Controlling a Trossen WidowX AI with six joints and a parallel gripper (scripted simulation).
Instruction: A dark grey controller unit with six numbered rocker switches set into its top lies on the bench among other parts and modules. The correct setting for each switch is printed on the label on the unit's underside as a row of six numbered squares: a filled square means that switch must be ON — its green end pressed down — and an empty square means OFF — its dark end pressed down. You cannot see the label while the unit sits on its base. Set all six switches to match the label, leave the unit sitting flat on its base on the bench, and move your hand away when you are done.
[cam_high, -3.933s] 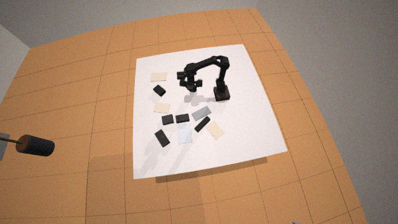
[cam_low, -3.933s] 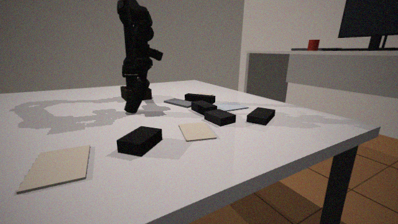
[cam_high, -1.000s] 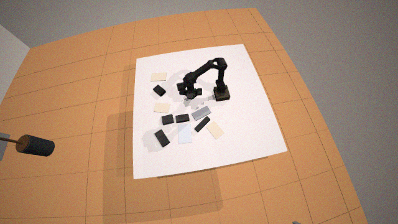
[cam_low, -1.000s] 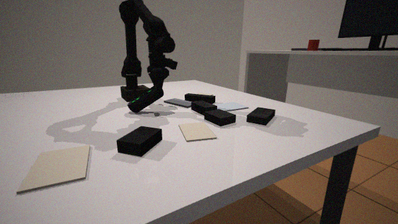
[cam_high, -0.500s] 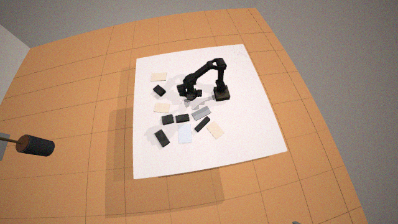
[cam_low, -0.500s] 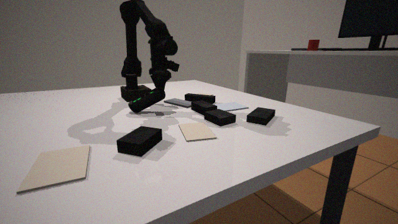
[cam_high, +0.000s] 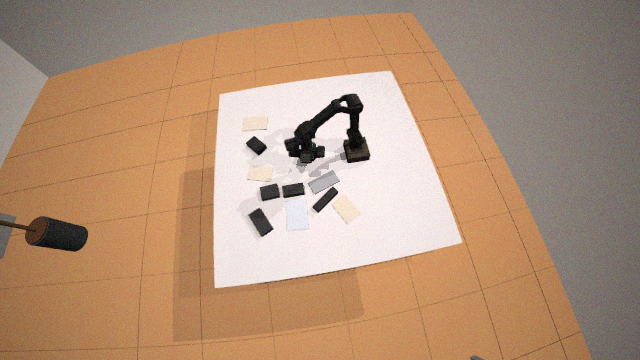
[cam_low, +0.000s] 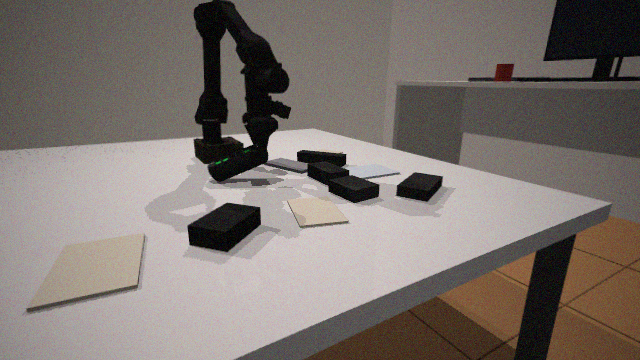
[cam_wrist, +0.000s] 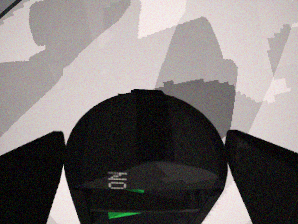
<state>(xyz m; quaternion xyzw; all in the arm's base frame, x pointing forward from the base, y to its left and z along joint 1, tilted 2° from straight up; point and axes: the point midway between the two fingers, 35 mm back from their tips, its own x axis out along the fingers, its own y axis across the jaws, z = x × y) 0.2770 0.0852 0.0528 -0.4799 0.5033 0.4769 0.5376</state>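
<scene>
Now: the grey plate 110 mm to the left of my gripper tip, 80 mm behind it and 60 mm below it. The rest, counted from my gripper tip: long dark block 220 mm to the left, 90 mm behind, 50 mm below; then pale blue plate 290 mm to the left, 70 mm below, 70 mm ahead.
</scene>
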